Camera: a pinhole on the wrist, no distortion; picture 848 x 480 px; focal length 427.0 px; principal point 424.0 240.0 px. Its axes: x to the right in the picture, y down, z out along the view. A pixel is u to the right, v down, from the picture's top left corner.
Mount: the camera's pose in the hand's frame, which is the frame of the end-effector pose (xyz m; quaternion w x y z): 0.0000 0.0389 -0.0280 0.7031 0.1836 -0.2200 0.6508
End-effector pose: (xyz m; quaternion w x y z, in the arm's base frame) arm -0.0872 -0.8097 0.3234 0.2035 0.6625 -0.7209 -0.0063
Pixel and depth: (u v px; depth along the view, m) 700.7 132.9 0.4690
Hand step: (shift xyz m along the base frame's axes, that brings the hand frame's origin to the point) -0.1909 -0.2327 -0.4533
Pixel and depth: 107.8 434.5 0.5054
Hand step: 0.4599 0.1616 -0.3964
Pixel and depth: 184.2 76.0 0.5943
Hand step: 0.4604 -0.3070 -0.3828
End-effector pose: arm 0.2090 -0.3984 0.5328 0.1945 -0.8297 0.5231 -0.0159
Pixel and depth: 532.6 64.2 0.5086
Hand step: 0.3179 0.0435 -0.4195
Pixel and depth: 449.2 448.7 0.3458
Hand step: 0.0765 0.2937 -0.1731
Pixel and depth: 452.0 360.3 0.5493
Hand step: 0.2033 0.3852 -0.3051
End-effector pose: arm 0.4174 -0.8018 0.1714 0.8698 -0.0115 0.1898 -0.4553
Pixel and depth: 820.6 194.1 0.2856
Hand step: 0.2150 -0.0150 0.3034
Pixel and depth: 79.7 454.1 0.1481
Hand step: -0.1435 -0.0108 0.0813
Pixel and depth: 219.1 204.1 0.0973
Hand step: -0.0335 -0.0347 0.0367
